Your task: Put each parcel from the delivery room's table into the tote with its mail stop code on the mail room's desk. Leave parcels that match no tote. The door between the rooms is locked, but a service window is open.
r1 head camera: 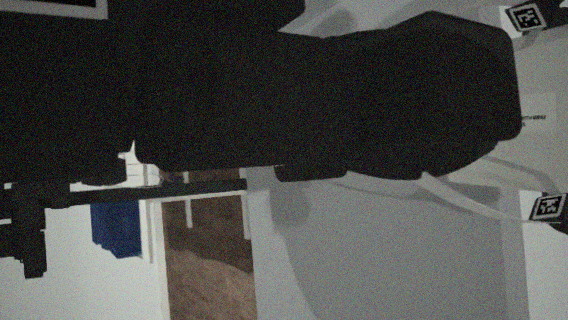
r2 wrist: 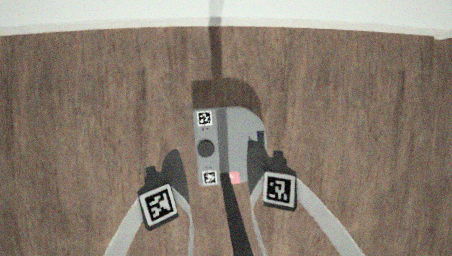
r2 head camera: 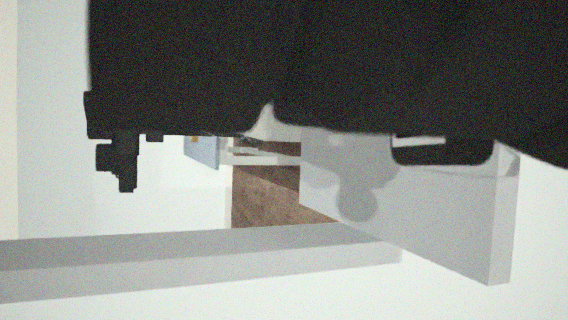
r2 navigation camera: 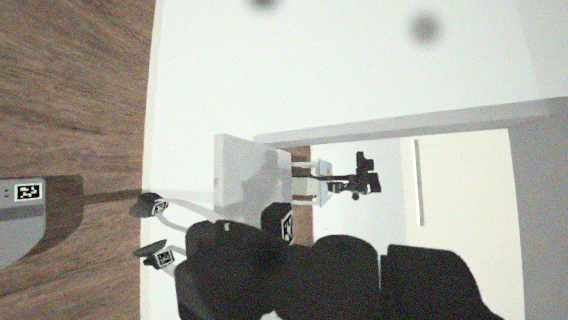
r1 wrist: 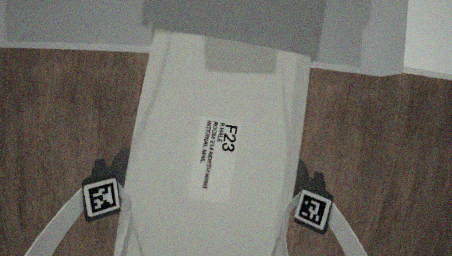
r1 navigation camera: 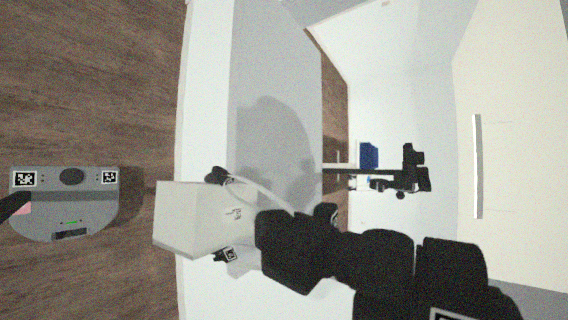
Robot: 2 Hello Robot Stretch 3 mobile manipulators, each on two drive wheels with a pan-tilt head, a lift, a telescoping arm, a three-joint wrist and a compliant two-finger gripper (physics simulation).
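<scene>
A pale parcel labelled F23 [r1 head camera: 547, 75] [r1 navigation camera: 195, 215] [r1 wrist: 255, 100] is between the two fingers of r1's gripper [r1 head camera: 537, 112] [r1 navigation camera: 221, 215] [r1 wrist: 210, 172], which is shut on it. In the r1 wrist view wooden floor shows on both sides of the parcel, and the grey window ledge [r1 head camera: 400, 270] [r1 navigation camera: 275, 60] [r2 head camera: 435, 225] [r2 navigation camera: 230, 155] is at its far end. r2's gripper [r2 navigation camera: 152, 229] [r2 wrist: 216, 170] is partly open, with no parcel between its fingers, above the floor on r2's side. No tote code is readable.
A dark blue object [r1 head camera: 116, 227] [r1 navigation camera: 368, 156] stands beyond the opening from r1. A light-blue panel with an orange patch [r2 head camera: 210, 155] [r2 navigation camera: 324, 167] is beyond it from r2. The other robot's black mast and head [r1 navigation camera: 410, 170] [r2 navigation camera: 362, 175] are close across the opening. White walls [r1 navigation camera: 205, 75] [r2 navigation camera: 200, 75] flank the window.
</scene>
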